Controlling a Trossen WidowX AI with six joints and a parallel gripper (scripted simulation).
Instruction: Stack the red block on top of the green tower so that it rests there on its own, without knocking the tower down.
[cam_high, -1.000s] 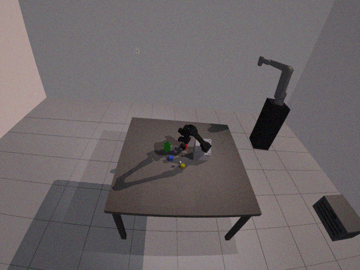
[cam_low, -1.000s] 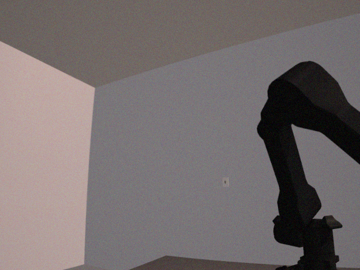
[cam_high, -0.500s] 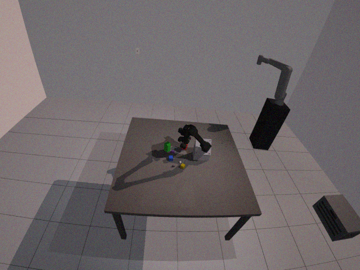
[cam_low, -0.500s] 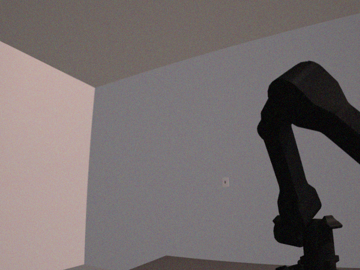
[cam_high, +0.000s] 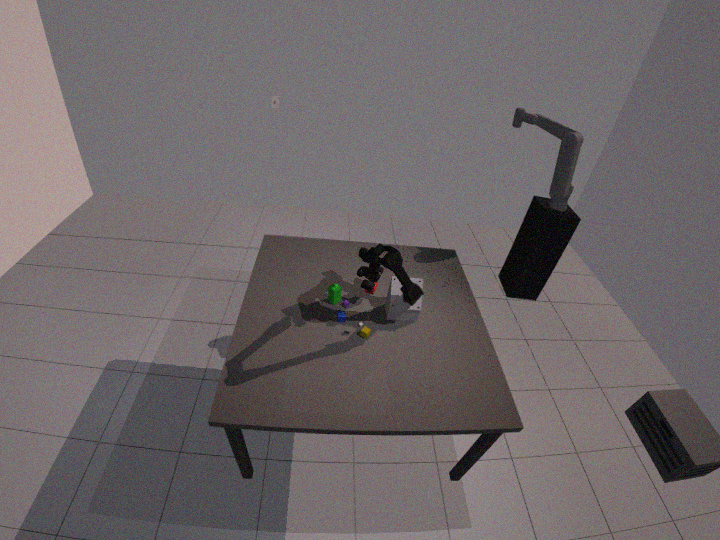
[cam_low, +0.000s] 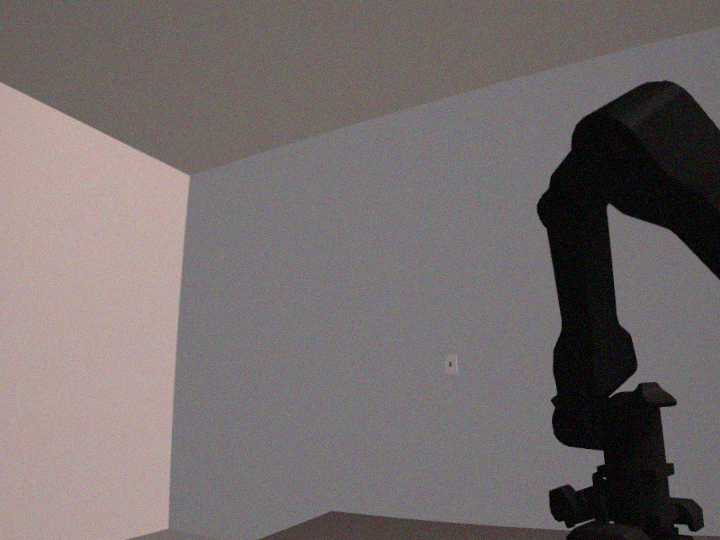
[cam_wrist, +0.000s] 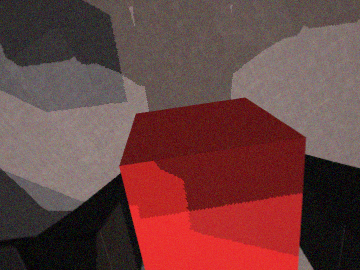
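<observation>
The small purple block lies 120 mm ahead of my gripper tip, 90 mm to the left of it and 40 mm below it. Also, from my gripper tip: yellow block: 10 mm ahead, 280 mm to the left, 40 mm below; then blue block: 140 mm ahead, 190 mm to the left, 30 mm below; then red block: 10 mm above.
</observation>
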